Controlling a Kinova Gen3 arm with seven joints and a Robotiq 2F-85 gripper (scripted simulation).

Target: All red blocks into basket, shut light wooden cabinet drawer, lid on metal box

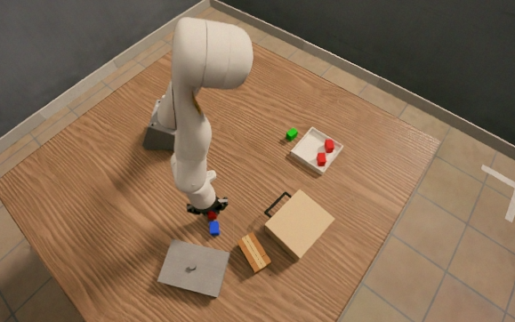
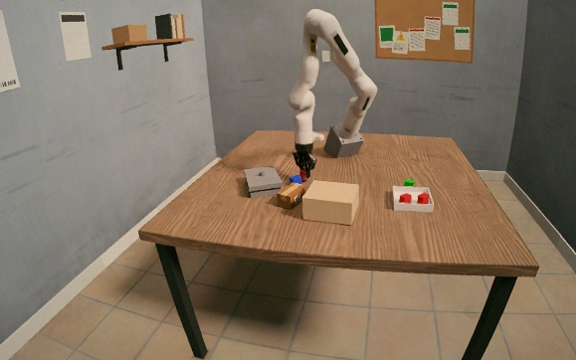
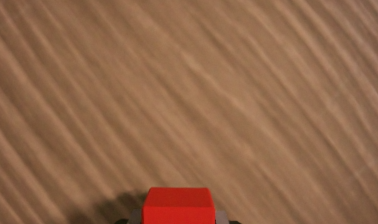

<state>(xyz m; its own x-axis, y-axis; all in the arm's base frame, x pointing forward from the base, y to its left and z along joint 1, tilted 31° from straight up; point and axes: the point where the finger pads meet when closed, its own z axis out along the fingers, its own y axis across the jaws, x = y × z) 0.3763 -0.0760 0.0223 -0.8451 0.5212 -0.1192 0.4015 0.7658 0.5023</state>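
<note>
My hand is 5 cm short of the blue block, 2 cm to the left of it and 2 cm above it. From my hand the other things lie so: grey lid: 12 cm ahead, 14 cm to the right, 1 cm above; grey metal box: 12 cm ahead, 14 cm to the right, 1 cm below; brown cardboard box: 19 cm ahead, 4 cm to the left.
</note>
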